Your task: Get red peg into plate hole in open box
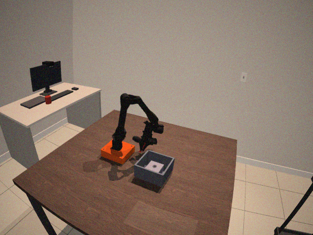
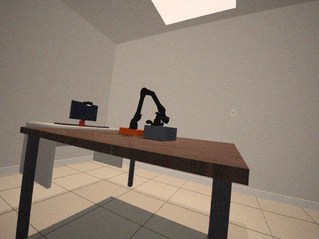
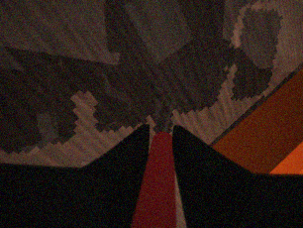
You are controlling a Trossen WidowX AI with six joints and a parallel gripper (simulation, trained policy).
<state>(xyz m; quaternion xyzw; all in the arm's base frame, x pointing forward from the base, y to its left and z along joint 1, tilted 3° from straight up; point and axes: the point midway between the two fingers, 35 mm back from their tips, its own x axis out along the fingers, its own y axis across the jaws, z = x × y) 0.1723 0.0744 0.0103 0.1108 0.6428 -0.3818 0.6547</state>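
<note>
Right now the plate is 170 mm to the right of my gripper tip, 140 mm ahead of it and 20 mm above it. Round my gripper tip: red peg (20 mm above, 10 mm to the left); grey box (170 mm to the right, 140 mm ahead).
</note>
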